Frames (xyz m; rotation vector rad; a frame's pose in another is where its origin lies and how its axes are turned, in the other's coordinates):
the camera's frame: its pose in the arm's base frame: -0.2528 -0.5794 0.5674 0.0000 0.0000 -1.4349
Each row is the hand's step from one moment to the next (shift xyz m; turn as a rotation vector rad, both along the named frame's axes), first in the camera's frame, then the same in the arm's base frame.
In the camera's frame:
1: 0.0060 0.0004 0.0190 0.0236 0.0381 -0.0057
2: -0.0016 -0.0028 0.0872 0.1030 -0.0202 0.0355
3: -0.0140 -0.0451 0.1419 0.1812 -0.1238 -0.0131
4: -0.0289 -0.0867 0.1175 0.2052 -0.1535 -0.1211
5: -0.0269 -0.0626 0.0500 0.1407 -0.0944 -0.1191
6: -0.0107 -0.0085 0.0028 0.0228 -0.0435 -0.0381
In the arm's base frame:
1: 0.0012 -0.0059 0.0190 0.0409 -0.0182 -0.0057
2: -0.0030 0.0012 0.0872 -0.0061 -0.1048 0.0355
3: -0.0466 0.0078 0.1419 -0.0981 -0.1963 -0.0131
4: -0.0898 0.0169 0.1175 -0.1243 -0.2241 -0.1211
5: -0.0657 0.0182 0.0500 -0.0745 -0.1522 -0.1191
6: -0.0099 0.0094 0.0028 -0.0400 -0.0285 -0.0381

